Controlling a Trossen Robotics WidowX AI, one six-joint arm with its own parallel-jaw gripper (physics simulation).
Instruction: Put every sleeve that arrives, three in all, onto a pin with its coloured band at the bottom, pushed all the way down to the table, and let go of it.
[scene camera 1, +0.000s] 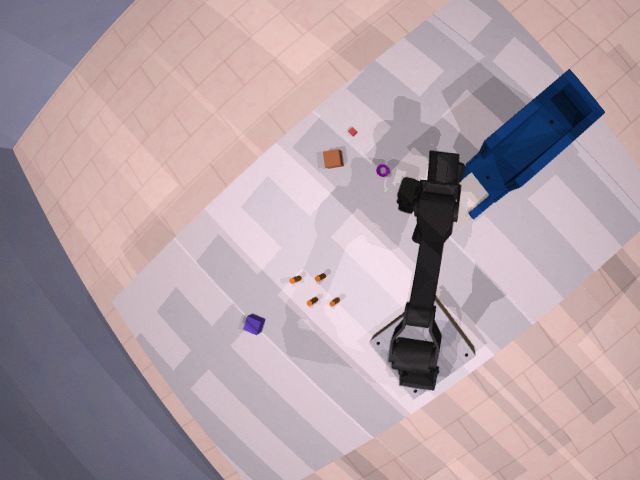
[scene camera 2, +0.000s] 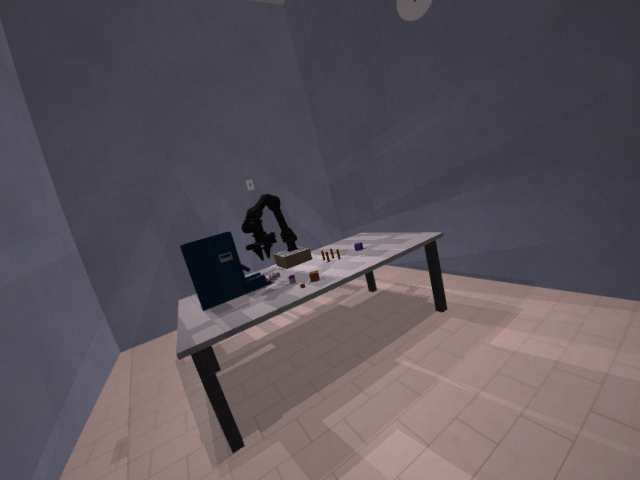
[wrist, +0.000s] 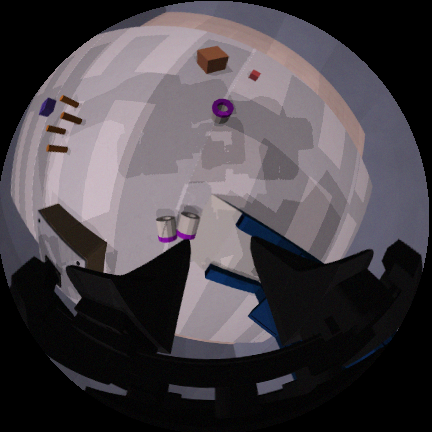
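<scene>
One grey sleeve (scene camera 1: 377, 171) (scene camera 2: 292, 279) (wrist: 215, 107) stands upright with its purple band on top. Two more sleeves, a left one (wrist: 166, 230) and a right one (wrist: 188, 225), appear to lie on their sides close together beside the chute mouth, bands toward the bottom of the wrist view; the arm hides them in scene camera 1. Several bare orange-brown pins (scene camera 1: 312, 301) (scene camera 2: 338, 254) (wrist: 71, 118) stand upright, apart from the sleeves. My gripper (scene camera 2: 265, 257) (wrist: 220, 243) is partly open and empty, above the table near the chute mouth and the two lying sleeves.
A blue chute (scene camera 1: 527, 144) (scene camera 2: 211, 271) (wrist: 232, 280) ends at a pale plate (scene camera 1: 473, 194) (wrist: 215, 232). An orange block (scene camera 1: 332, 158) (scene camera 2: 314, 276) (wrist: 210, 59), a red cube (scene camera 1: 352, 131) (scene camera 2: 302, 285) (wrist: 255, 75) and a purple block (scene camera 1: 253, 324) (scene camera 2: 358, 246) (wrist: 48, 107) stand on the table.
</scene>
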